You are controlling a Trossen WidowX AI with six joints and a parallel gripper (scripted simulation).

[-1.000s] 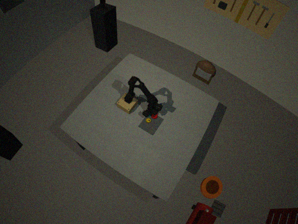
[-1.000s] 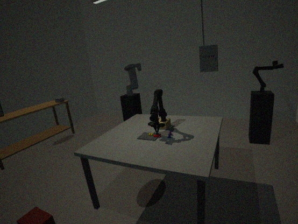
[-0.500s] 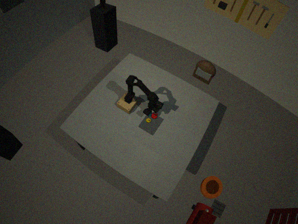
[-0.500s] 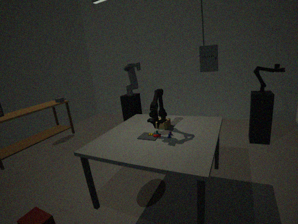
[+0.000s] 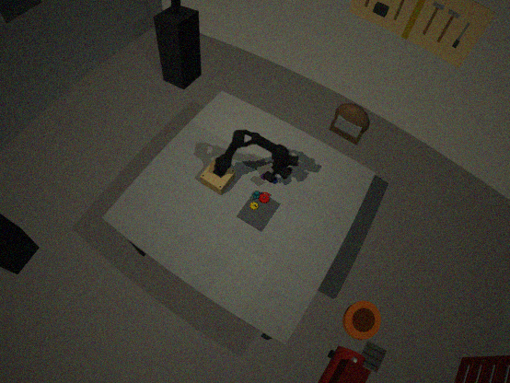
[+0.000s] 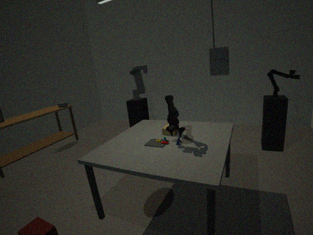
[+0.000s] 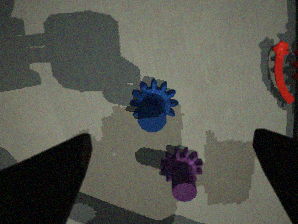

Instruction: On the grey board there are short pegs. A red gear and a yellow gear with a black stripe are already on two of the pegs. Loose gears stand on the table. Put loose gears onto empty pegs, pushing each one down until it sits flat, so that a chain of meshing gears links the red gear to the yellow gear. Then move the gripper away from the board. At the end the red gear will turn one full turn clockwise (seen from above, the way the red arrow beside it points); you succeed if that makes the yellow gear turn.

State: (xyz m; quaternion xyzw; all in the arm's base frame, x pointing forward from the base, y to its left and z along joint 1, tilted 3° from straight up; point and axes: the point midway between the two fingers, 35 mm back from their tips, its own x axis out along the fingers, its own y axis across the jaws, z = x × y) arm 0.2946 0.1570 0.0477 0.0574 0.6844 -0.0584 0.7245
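The blue gear is 6 cm below my gripper tip and 1 cm to the left of it. From my gripper tip the other things lie so: red arrow: 9 cm to the right, 7 cm below; then red gear: 13 cm to the right, 6 cm below, 1 cm ahead; then purple gear: 7 cm behind, 6 cm below.
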